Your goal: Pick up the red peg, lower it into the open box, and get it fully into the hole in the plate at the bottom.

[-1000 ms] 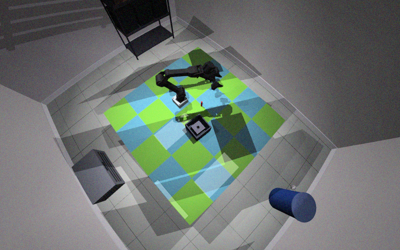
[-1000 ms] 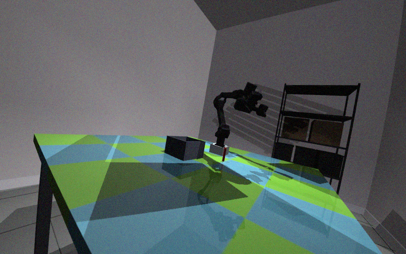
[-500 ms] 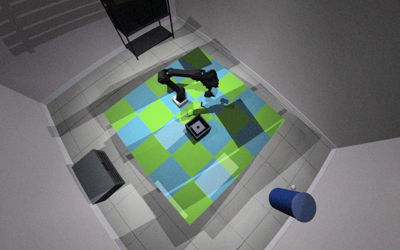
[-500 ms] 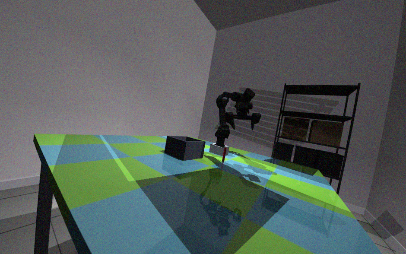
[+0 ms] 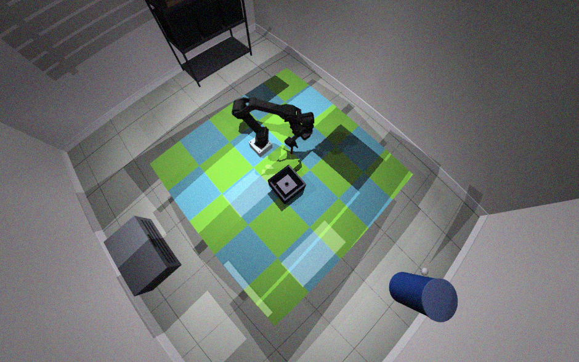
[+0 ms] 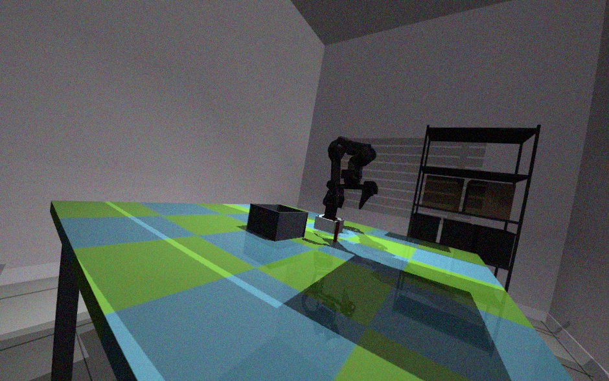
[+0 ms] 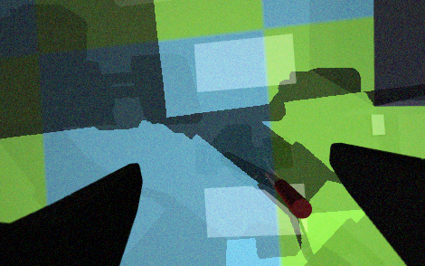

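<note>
Right now the red peg is 50 mm behind my gripper tip, 40 mm to the right of it and 110 mm below it. Also, from my gripper tip: grey plate: 60 mm ahead, 240 mm to the right, 100 mm below; then dark box: 60 mm ahead, 240 mm to the right, 120 mm below.
</note>
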